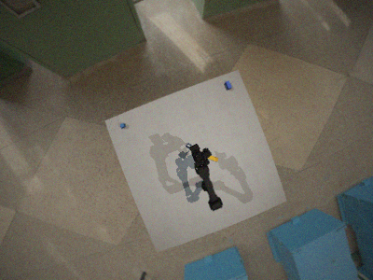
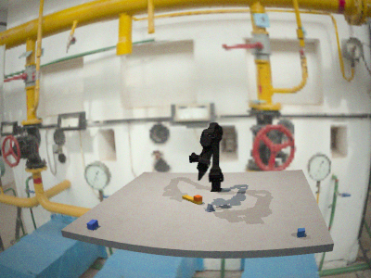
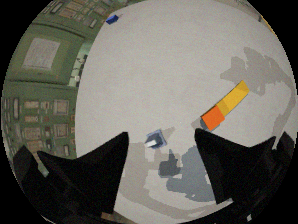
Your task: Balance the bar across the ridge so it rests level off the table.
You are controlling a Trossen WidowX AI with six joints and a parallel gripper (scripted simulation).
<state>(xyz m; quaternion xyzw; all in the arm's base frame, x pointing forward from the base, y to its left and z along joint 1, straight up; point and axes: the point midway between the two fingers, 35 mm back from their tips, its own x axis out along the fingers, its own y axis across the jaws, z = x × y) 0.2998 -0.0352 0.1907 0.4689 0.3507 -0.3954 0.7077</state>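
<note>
Right now the yellow bar is 8 cm behind my gripper tip, 5 cm to the right of it and 14 cm below it. The rest, counted from my gripper tip: blue-grey ridge: 5 cm ahead, 7 cm to the left, 12 cm below.
</note>
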